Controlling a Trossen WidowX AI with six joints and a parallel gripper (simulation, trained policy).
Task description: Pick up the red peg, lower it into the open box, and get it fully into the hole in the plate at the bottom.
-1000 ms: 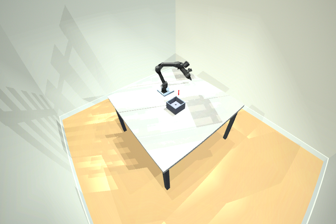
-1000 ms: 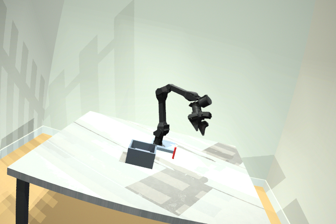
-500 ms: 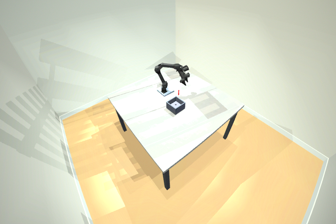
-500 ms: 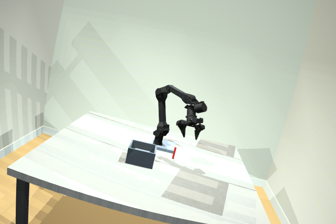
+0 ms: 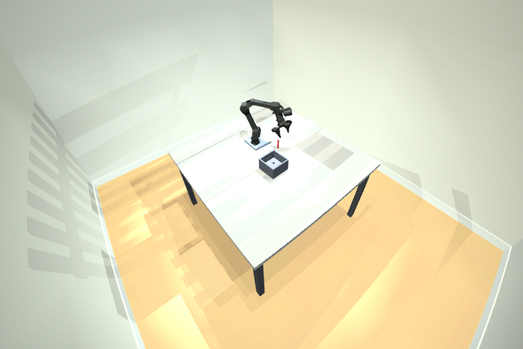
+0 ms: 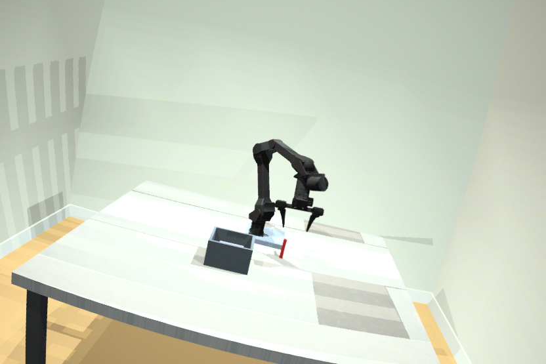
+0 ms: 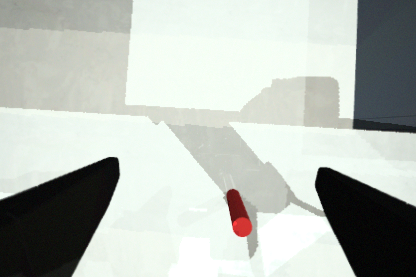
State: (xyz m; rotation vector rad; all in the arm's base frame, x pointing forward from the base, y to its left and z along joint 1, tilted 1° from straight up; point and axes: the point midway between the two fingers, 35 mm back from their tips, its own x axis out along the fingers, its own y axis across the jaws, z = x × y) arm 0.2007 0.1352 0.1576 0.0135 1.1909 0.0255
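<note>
Now: gripper tip 100 mm above the red peg, 50 mm past it and 20 mm to the left of it. Round my gripper tip: grey box: 220 mm to the right, 120 mm below, 110 mm ahead.
</note>
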